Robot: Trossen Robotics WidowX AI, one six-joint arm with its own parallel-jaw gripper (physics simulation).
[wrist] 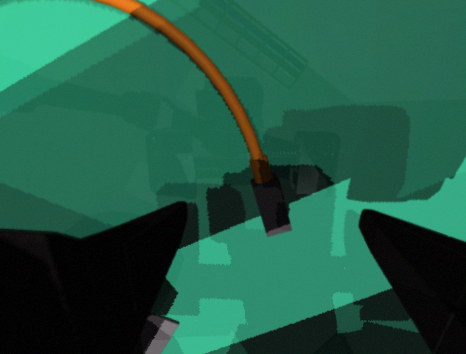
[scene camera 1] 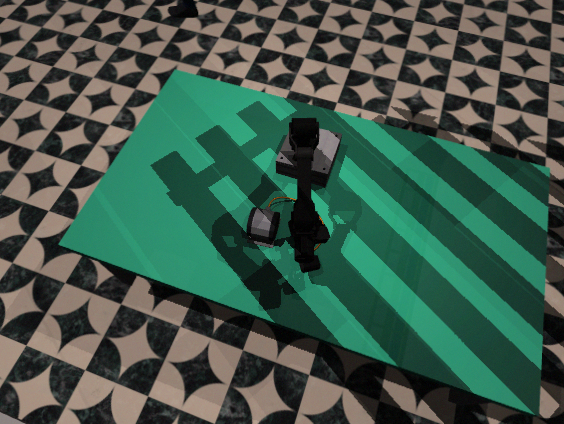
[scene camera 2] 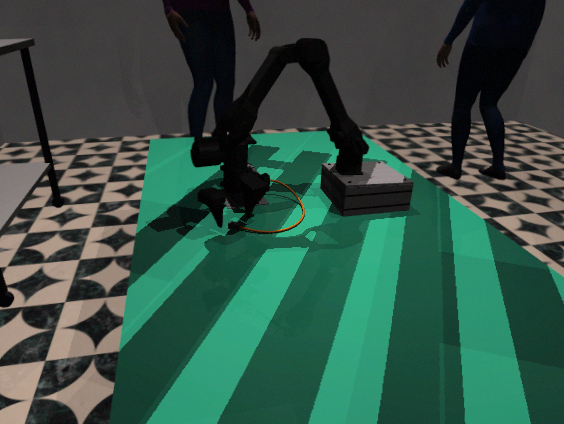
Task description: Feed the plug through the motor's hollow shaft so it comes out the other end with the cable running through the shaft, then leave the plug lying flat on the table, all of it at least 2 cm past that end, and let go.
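The grey and black motor stands on the table; in scene camera 2 the arm largely covers it. The orange cable curves from the motor's side nearer the arm base round to the plug. The black plug lies beside the motor, outside its shaft; the arm hides it in scene camera 1. My gripper is open and empty, low over the plug, with one fingertip on either side of it in the wrist view. The shaft opening is not visible.
The arm's grey box-shaped base stands on the green table, behind the motor in scene camera 1. A corner of the motor's base shows beside the left finger in the wrist view. Shadow stripes cross the table.
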